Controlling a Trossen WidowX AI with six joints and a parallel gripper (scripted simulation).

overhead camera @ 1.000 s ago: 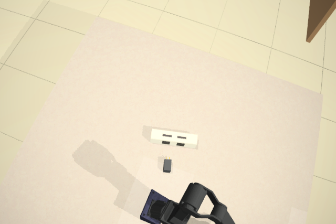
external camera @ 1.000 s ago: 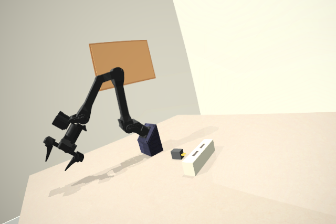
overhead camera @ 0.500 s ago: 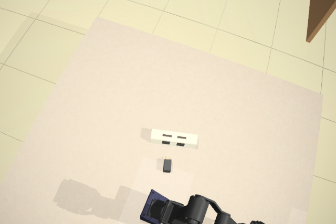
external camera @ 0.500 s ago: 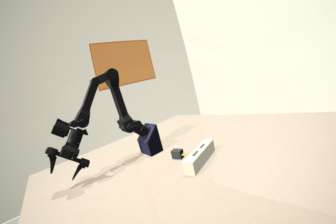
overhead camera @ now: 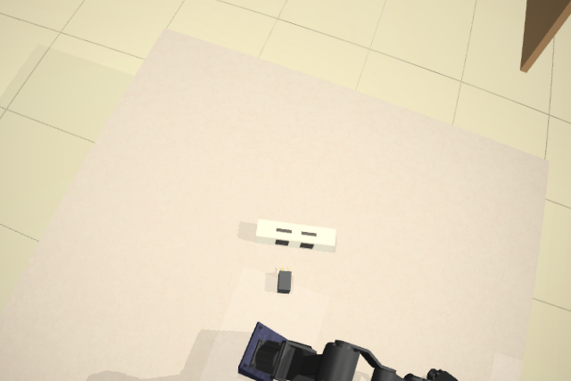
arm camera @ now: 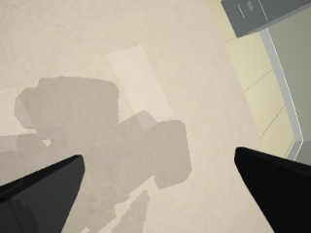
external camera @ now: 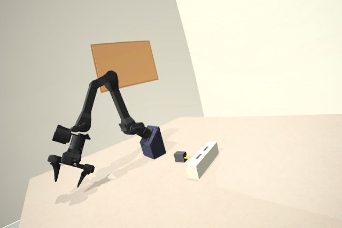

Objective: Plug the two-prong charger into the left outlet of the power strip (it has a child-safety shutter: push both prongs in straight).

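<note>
My gripper tip is 460 mm to the right of the two-prong charger, 200 mm short of it and 40 mm above it.
</note>
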